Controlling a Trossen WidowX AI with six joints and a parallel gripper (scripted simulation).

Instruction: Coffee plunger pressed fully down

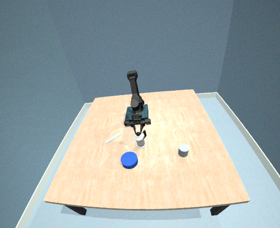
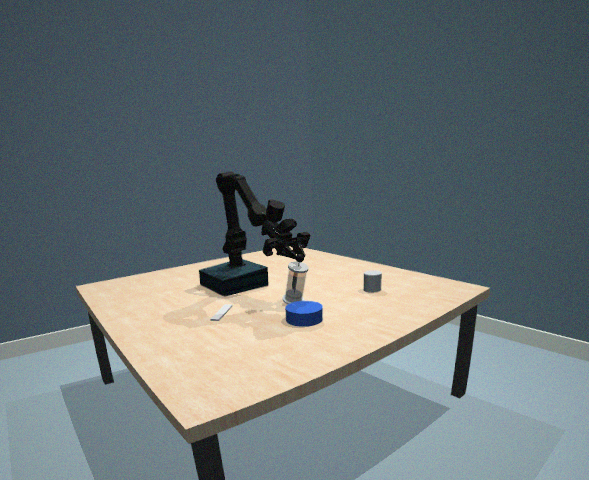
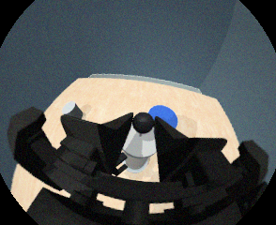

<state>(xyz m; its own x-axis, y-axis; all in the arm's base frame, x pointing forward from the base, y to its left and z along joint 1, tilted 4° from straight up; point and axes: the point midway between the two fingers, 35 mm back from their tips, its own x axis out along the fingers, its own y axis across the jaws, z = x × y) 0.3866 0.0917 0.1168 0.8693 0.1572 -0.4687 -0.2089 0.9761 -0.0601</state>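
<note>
The glass coffee press is 80 mm below my gripper tip and 40 mm behind it. From my gripper tip the other things lie so: blue flat disc: 150 mm below, 120 mm ahead, 60 mm to the right; grey cylinder: 320 mm to the left, 140 mm below, 10 mm behind.
</note>
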